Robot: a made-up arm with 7 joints.
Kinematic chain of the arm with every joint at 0, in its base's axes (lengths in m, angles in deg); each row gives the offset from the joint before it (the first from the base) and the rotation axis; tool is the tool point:
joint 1: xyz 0 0 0.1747 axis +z
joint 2: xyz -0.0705 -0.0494 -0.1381 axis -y
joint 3: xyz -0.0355 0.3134 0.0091 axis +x
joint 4: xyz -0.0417 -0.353 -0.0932 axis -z
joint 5: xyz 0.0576 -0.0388 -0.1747 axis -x
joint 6: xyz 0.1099 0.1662 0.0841 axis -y
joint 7: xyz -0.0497 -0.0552 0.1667 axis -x
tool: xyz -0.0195 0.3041 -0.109
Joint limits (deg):
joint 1: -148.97..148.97
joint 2: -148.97..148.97
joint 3: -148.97..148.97
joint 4: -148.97..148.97
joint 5: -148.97..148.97
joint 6: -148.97..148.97
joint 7: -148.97..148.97
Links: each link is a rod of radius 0.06 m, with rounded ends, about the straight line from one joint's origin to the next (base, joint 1, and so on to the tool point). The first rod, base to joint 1, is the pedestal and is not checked.
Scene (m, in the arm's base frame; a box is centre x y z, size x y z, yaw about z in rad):
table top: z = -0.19
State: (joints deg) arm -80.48 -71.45 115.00 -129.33 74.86 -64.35 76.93
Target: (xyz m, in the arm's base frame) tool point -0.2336 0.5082 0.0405
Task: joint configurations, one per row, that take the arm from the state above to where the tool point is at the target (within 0.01 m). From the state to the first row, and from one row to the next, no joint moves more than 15 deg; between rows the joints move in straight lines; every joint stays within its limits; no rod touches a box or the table.
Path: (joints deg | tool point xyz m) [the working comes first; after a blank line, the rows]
Joints at the target: -31.35 -70.05 71.99 -130.72 66.89 -70.10 103.43
Straight joint move there: clear.

1: -68.20 -71.10 104.25 -129.68 72.87 -65.79 83.55 | 0.4382 0.5948 0.0566
2: -55.91 -70.75 93.49 -130.03 70.88 -67.22 90.18 | 0.1859 0.6606 0.0396
3: -43.63 -70.40 82.74 -130.38 68.88 -68.66 96.80 | -0.0511 0.6236 0.0342
4: -31.35 -70.05 71.99 -130.72 66.89 -70.10 103.43 | -0.2336 0.5082 0.0405

